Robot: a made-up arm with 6 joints. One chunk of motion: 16 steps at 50 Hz.
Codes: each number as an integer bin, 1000 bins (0 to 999) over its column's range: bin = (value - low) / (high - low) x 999, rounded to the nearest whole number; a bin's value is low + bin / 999 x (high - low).
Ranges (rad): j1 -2.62..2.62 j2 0..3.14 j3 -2.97..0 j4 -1.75..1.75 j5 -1.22..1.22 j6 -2.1..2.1
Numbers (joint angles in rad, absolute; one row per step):
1: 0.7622 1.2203 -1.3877 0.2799 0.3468 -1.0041
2: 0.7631 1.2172 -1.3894 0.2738 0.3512 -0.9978
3: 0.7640 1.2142 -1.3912 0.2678 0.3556 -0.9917
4: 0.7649 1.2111 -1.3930 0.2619 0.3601 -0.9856
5: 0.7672 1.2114 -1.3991 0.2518 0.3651 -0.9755
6: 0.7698 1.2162 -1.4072 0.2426 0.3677 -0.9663
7: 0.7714 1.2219 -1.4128 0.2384 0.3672 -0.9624
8: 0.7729 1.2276 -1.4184 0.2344 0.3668 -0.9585
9: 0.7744 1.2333 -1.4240 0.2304 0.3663 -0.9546
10: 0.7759 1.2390 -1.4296 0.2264 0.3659 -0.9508
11: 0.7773 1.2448 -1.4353 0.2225 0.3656 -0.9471
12: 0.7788 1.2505 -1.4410 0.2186 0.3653 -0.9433
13: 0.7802 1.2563 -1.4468 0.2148 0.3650 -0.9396
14: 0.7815 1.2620 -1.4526 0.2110 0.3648 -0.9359
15: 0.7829 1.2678 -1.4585 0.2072 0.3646 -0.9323
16: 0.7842 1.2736 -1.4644 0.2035 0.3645 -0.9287
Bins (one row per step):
1: 645 388 532 579 641 261
2: 645 387 532 578 643 262
3: 645 386 531 576 645 264
4: 645 385 530 574 647 265
5: 646 385 528 571 649 267
6: 646 387 526 569 650 270
7: 647 389 524 568 650 271
8: 647 391 522 566 650 272
9: 647 392 520 565 649 272
10: 647 394 518 564 649 273
11: 648 396 516 563 649 274
12: 648 398 514 562 649 275
13: 648 400 512 561 649 276
14: 648 402 510 560 649 277
15: 649 403 508 559 649 278
16: 649 405 506 558 649 279

